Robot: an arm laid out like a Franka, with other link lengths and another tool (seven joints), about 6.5 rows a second.
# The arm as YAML. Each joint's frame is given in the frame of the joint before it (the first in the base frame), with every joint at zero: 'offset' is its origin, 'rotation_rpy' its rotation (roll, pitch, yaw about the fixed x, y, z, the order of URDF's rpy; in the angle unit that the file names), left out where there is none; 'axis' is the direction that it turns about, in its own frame. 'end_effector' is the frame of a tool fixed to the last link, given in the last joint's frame.
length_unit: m
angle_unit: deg
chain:
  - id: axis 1
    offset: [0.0, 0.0, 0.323]
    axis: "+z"
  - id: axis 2
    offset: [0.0, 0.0, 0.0]
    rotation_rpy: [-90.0, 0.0, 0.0]
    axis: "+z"
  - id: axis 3
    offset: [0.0, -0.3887, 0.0]
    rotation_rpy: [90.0, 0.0, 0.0]
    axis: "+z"
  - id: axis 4
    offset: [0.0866, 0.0, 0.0]
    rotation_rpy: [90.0, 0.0, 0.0]
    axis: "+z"
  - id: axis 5
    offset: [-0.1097, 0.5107, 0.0]
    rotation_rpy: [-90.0, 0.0, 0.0]
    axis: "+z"
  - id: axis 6
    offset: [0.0, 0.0, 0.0]
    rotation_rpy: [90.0, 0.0, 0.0]
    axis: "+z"
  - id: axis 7
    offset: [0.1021, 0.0, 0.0]
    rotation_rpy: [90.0, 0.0, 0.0]
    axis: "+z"
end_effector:
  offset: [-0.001, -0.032, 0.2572]
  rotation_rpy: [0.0, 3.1, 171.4]
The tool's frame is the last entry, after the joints.
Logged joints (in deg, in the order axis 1, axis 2, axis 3, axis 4, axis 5, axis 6, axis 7), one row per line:
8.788 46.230 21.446 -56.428 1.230 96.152 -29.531
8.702 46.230 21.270 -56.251 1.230 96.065 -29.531
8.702 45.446 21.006 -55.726 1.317 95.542 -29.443
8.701 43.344 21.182 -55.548 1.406 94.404 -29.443
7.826 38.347 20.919 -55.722 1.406 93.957 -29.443
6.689 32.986 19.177 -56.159 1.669 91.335 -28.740
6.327 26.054 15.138 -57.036 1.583 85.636 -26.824
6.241 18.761 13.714 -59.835 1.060 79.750 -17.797
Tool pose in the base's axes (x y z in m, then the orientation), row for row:
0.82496 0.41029 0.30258 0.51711 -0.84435 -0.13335 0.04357
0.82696 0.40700 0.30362 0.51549 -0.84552 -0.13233 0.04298
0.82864 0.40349 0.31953 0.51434 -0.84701 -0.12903 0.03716
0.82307 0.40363 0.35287 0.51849 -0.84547 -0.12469 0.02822
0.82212 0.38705 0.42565 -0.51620 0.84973 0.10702 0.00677
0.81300 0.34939 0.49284 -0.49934 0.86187 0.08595 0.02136
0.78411 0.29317 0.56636 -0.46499 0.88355 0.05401 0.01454
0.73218 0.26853 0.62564 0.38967 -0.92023 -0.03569 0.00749
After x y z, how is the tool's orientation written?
As a quaternion, x y z w.
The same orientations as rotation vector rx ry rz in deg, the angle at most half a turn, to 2 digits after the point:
90.58 -147.91 -23.36
90.33 -148.17 -23.19
90.45 -148.96 -22.69
91.69 -149.51 -22.05
-92.52 152.30 19.18
-88.68 153.06 15.26
-82.93 157.58 9.63
69.81 -164.86 -6.39

